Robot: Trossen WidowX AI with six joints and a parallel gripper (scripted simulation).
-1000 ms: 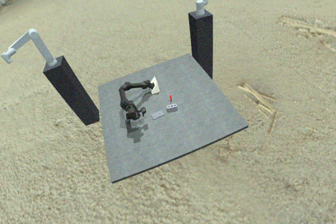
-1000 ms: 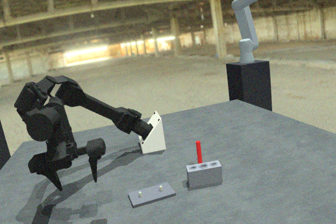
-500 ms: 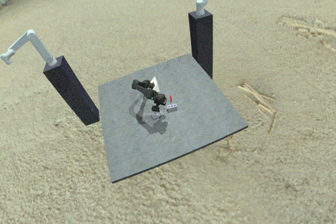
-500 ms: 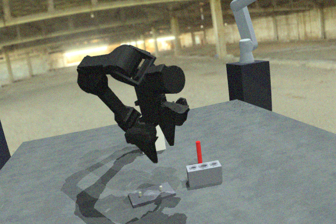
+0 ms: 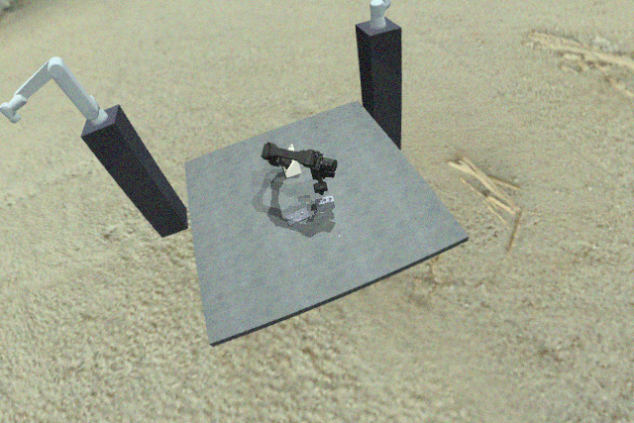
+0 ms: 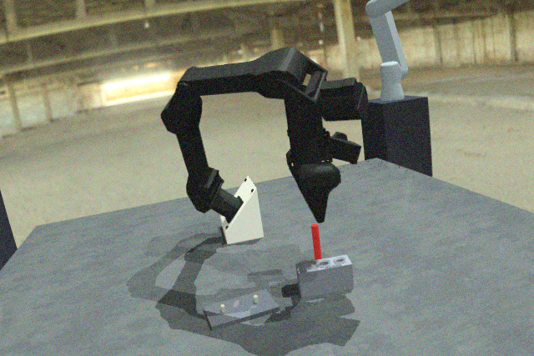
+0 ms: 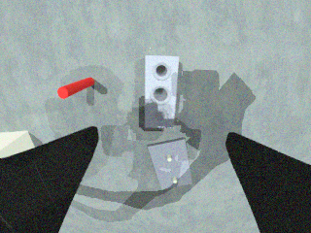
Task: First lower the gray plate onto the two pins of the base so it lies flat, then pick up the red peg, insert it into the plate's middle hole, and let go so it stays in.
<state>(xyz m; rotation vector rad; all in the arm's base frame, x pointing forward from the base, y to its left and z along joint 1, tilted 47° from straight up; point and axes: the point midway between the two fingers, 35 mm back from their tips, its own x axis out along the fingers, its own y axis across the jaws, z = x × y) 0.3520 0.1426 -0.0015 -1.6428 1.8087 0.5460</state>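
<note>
Now: the gray plate 110 mm below my gripper tip. Also, from my gripper tip: red peg: 110 mm behind, 30 mm to the left, 110 mm below; base: 10 mm ahead, 160 mm to the right, 140 mm below.
</note>
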